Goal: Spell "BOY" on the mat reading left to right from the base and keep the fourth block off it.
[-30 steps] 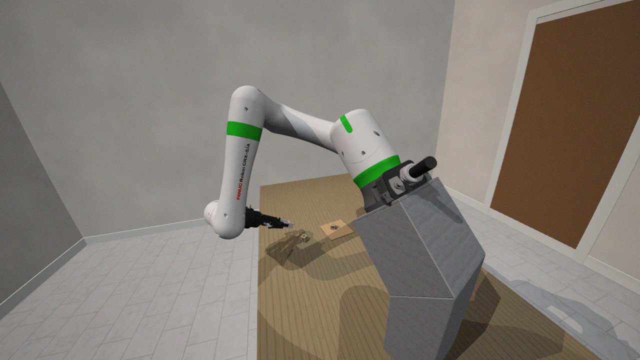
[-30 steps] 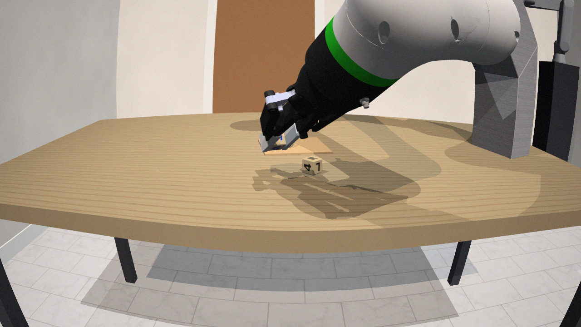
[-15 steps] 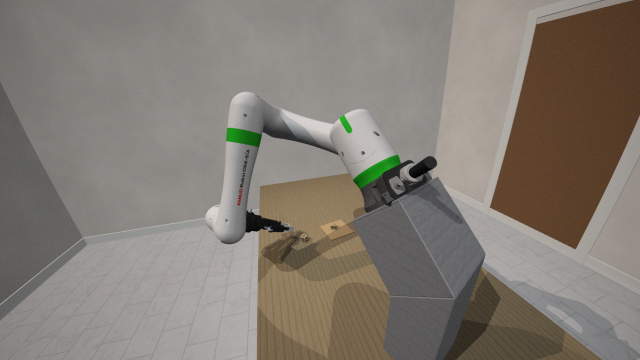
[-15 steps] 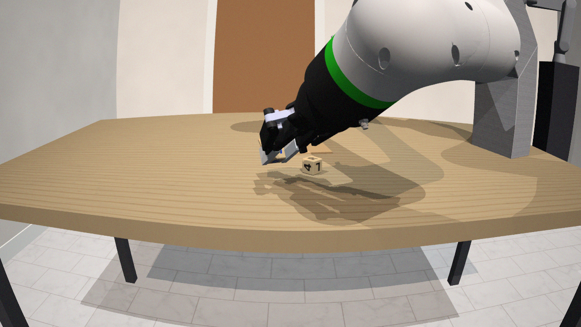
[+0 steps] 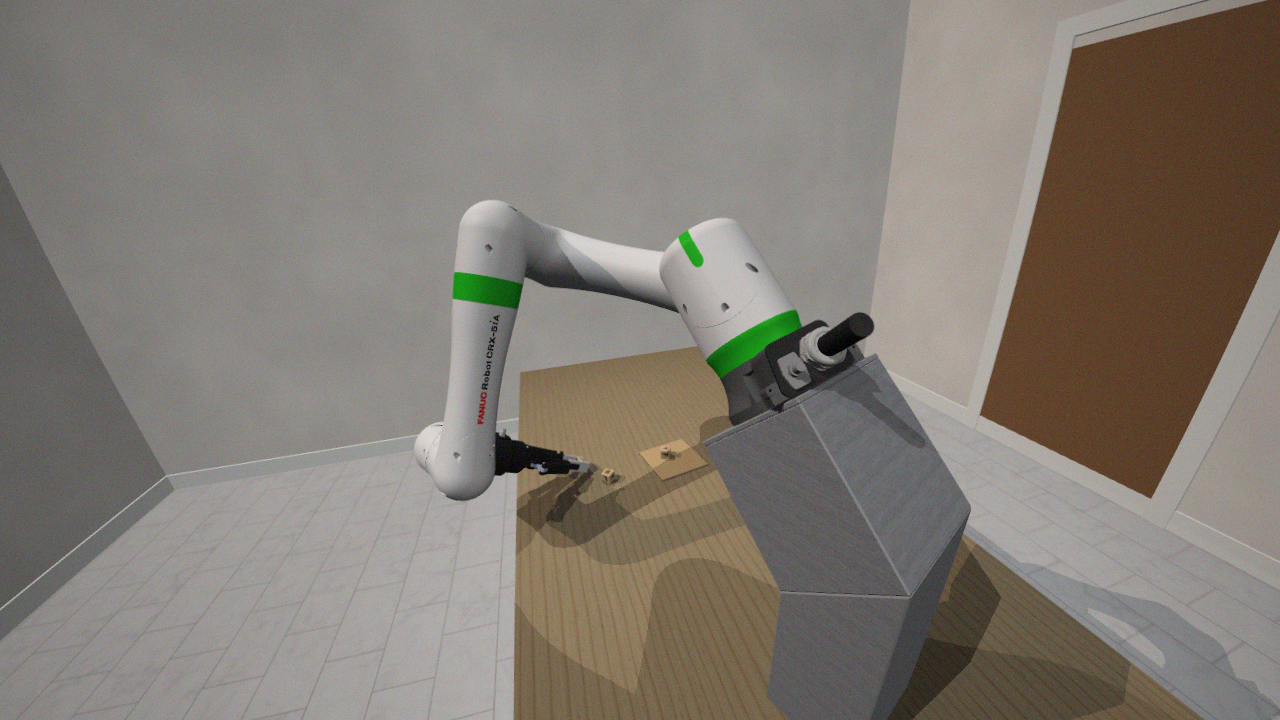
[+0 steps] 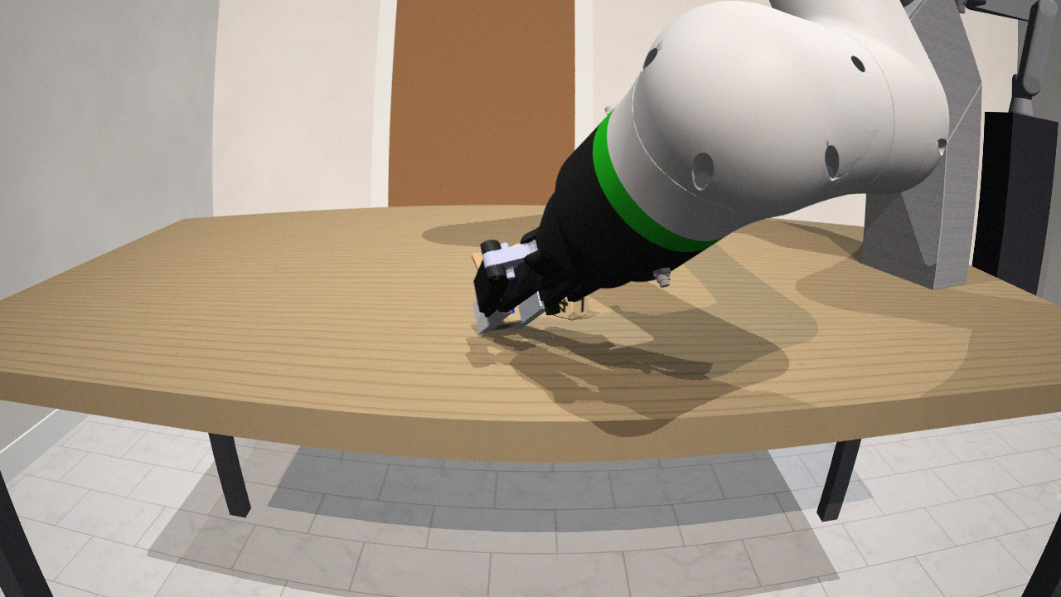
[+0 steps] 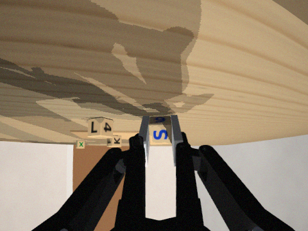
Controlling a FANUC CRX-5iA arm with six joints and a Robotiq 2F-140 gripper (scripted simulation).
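Right now my hand is 1 cm short of the block, 2 cm to the left of it and 1 cm above it. Also, from my hand: tan mat 3 cm ahead, 26 cm to the right, 3 cm below.
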